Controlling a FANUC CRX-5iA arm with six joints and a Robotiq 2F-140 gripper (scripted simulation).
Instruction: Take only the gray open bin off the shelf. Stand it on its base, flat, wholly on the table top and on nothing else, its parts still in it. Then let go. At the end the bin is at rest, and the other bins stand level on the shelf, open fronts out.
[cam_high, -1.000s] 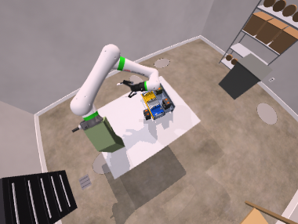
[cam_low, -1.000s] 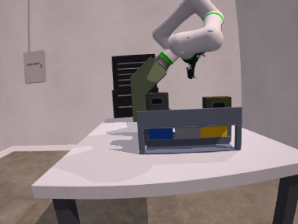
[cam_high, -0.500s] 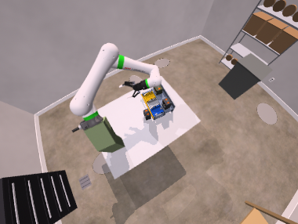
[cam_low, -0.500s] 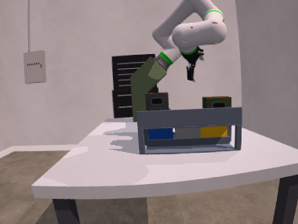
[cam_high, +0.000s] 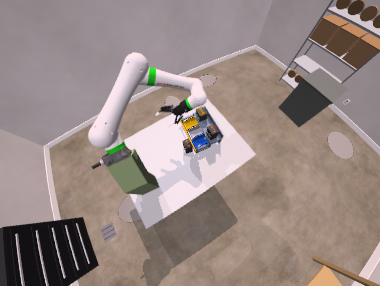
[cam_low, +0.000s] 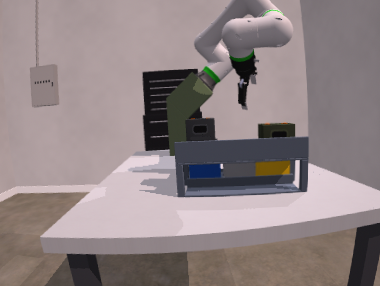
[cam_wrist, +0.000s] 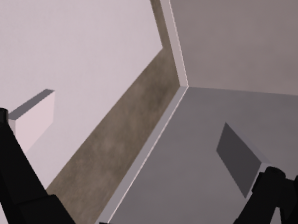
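Now: the thin yellow strip 15 cm ahead of my hand, 12 cm to the right of it and 25 cm below it. From my hand the other things lie so: gray open bin (25 cm ahead, 14 cm to the right, 27 cm below); then dark box (8 cm ahead, 22 cm to the right, 25 cm below); then yellow bin (27 cm ahead, 3 cm to the right, 27 cm below).
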